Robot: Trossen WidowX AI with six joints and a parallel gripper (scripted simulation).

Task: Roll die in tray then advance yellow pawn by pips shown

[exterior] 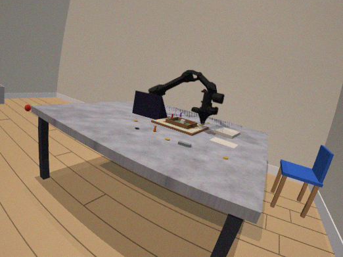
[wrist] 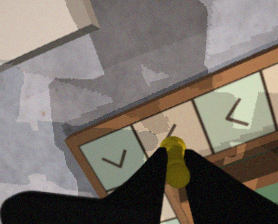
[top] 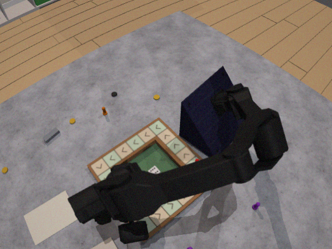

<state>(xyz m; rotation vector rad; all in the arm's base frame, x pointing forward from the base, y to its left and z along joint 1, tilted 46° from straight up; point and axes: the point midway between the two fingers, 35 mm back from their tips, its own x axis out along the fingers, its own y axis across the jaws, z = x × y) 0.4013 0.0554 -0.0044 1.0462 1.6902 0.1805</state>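
Right now my gripper tip is right at the yellow pawn. The rest, counted from my gripper tip: green tray: 120 mm behind, 60 mm to the right, 30 mm below; white die: 120 mm behind, 40 mm to the right, 10 mm below; red pawn: 230 mm behind, 20 mm to the left, 10 mm below.
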